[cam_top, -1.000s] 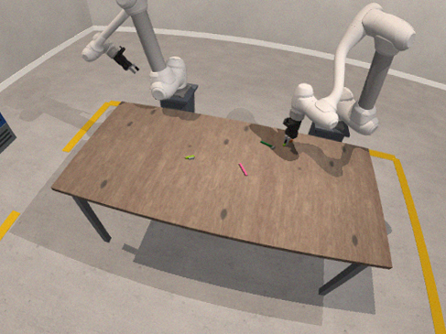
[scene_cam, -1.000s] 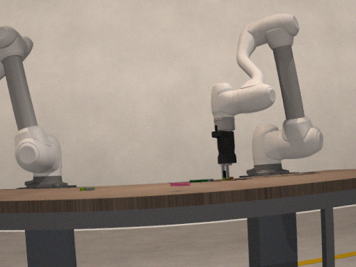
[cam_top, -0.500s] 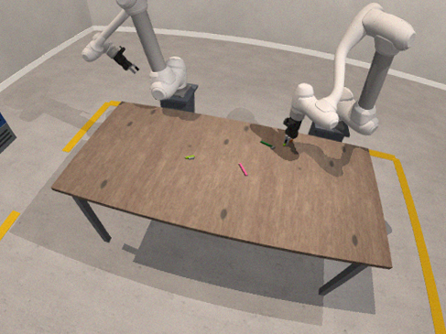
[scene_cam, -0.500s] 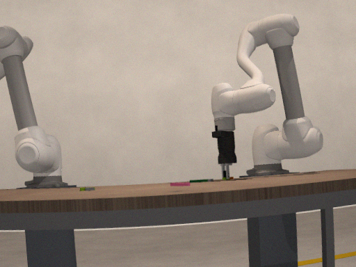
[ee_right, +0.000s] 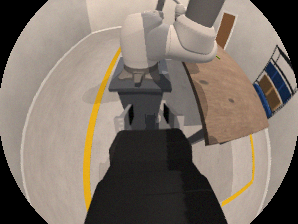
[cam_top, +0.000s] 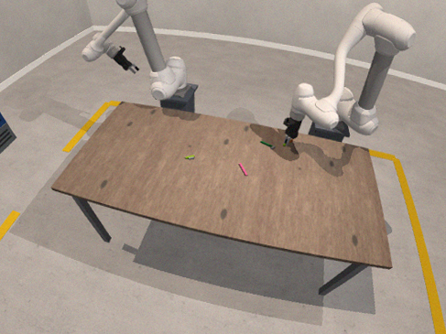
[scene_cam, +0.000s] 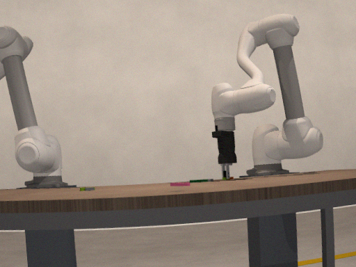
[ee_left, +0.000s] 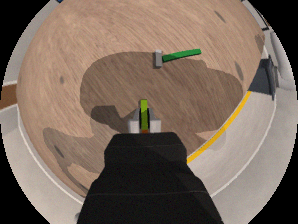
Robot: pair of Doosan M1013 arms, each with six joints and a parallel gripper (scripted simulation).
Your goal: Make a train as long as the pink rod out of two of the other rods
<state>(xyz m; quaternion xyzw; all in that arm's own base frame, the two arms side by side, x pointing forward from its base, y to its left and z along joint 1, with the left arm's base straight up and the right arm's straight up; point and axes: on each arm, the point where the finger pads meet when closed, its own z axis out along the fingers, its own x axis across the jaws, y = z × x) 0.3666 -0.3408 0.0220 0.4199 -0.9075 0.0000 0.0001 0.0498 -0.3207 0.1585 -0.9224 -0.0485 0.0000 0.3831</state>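
My left hand is 40 mm past the orange rod, 30 mm to the right of it and 20 mm above it. Also, from my left hand: green rod: 120 mm to the right, 40 mm ahead, 20 mm below; pink rod: 290 mm ahead, 220 mm to the right, 20 mm below.
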